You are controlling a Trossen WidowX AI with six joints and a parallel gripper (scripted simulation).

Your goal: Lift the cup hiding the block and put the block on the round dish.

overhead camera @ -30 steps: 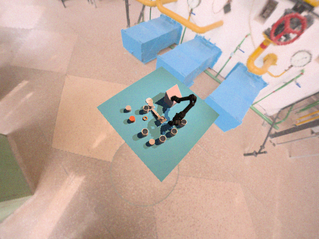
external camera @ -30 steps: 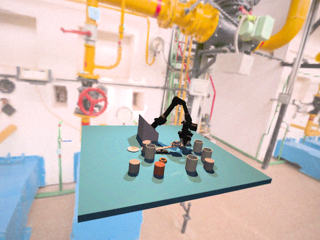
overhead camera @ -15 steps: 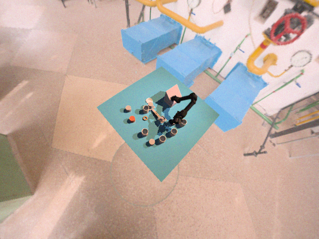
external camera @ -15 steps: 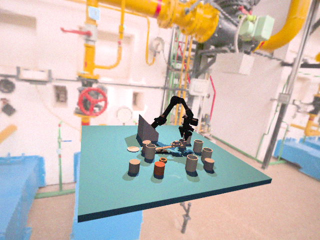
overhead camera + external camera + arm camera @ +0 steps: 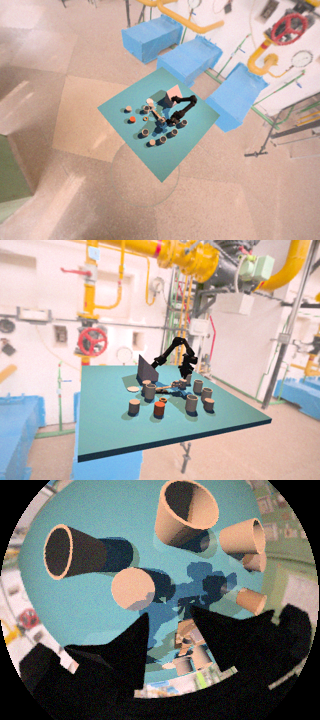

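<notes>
My gripper tip is now 60 mm short of the block, 90 mm to the left of it and 10 mm above it. Also, from my gripper tip: flat round dish: 10 mm behind, 450 mm to the right, 100 mm below; balance: 60 mm ahead, 210 mm to the right, 60 mm below; orange ring: 210 mm ahead, 260 mm to the right, 90 mm below.
</notes>
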